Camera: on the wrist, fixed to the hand. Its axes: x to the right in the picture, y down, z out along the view.
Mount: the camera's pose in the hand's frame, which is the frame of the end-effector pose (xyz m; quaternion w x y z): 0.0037 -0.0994 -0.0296 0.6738 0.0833 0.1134 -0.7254
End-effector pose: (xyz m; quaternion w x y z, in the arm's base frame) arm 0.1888 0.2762 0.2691 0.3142 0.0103 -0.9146 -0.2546
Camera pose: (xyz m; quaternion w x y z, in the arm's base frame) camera 0.1890 0.1755 0.2442 0.1299 0.7254 -0.5943 -0.3221
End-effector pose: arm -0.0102 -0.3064 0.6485 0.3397 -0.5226 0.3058 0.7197
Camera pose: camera 0.0855 -0.2714 0.6286 0.7598 -0.6273 -0.0746 0.1538
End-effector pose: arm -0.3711 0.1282 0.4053 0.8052 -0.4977 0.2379 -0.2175
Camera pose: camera -0.3972 0.0646 0.4831 0.3993 -0.4162 -0.1275 -0.8069
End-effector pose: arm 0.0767 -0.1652 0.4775 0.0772 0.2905 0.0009 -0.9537
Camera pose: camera 0.0754 -0.0661 0.4466 0.6641 -0.3097 -0.1407 0.6658
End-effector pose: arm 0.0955 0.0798 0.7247 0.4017 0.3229 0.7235 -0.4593
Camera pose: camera 0.0022 0.0708 0.7693 0.1714 0.2217 -0.7290 0.6245
